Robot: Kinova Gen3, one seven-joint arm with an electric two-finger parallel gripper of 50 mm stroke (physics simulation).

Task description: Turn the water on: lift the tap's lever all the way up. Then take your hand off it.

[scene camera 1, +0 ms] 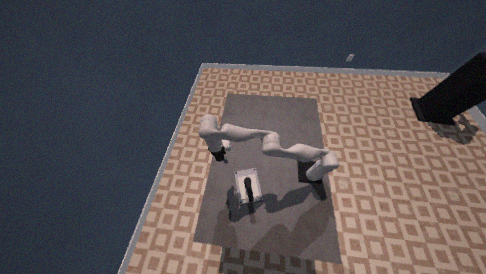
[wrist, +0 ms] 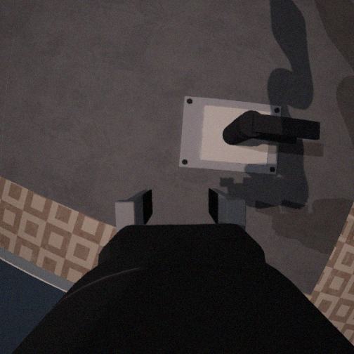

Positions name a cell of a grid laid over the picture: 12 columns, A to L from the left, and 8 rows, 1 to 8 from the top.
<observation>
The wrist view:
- my gripper: G5
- tap lever: I3
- pale base plate: G3
</observation>
